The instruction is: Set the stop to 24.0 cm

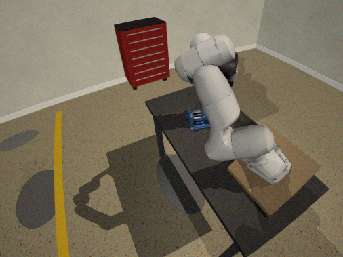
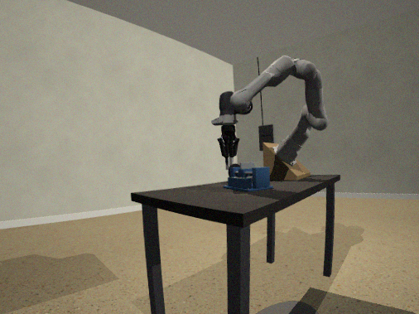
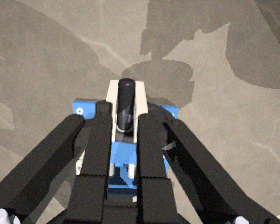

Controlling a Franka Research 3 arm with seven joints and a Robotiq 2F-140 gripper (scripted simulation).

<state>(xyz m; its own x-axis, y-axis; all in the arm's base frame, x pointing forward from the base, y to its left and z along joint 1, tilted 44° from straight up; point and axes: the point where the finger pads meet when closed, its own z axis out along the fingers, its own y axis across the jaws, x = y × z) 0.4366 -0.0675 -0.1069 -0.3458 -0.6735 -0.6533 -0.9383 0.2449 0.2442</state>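
Right now the handwheel grip is 20 mm below my hand.
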